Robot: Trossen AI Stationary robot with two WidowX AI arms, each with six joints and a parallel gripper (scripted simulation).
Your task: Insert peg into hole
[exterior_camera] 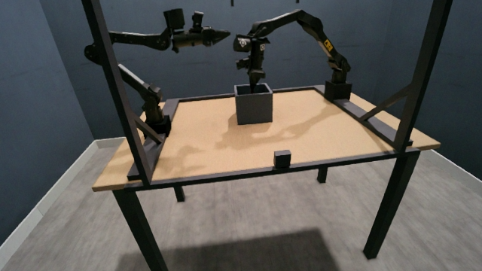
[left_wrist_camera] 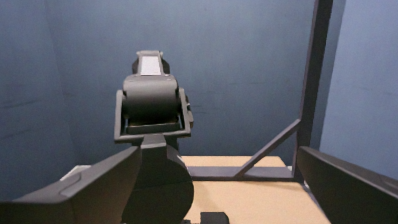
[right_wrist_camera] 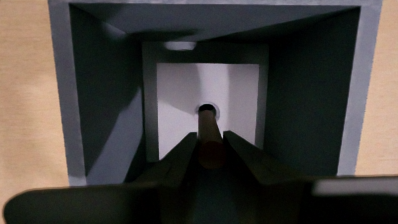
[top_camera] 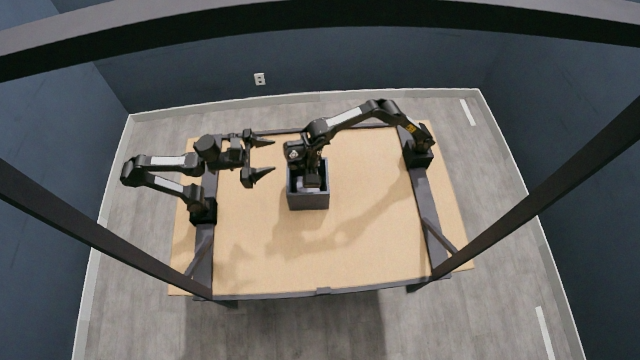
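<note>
My right gripper is now 60 mm above the dark brown peg. From my right hand the other things lie so: light plate 130 mm below.
</note>
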